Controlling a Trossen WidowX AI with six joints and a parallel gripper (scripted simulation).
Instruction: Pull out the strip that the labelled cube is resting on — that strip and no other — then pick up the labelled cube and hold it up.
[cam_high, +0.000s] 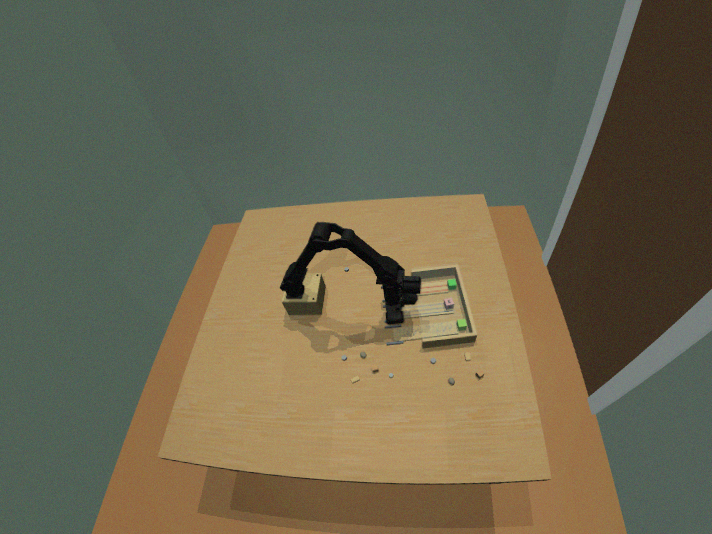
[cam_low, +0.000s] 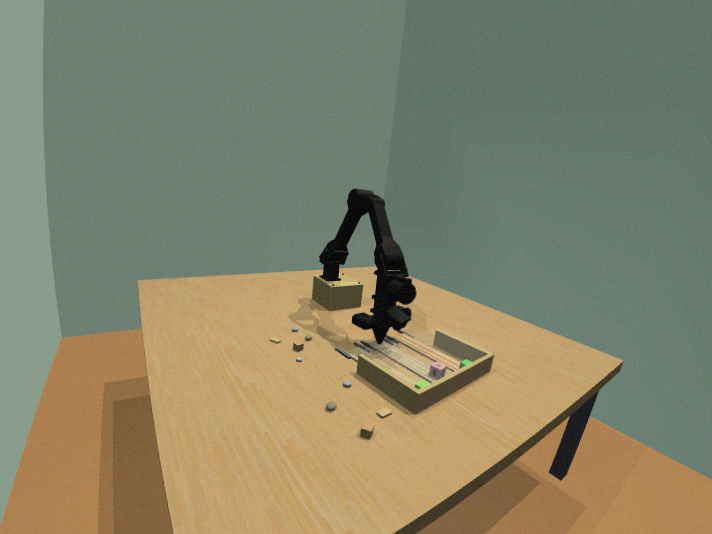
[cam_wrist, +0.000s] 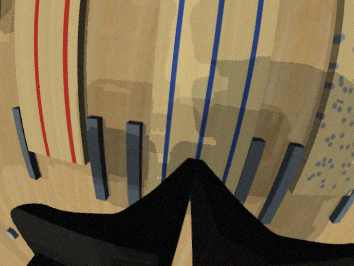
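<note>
Right now the pink labelled cube is 21 cm ahead of my gripper tip, 2 cm to the left of it and 2 cm above it.
</note>
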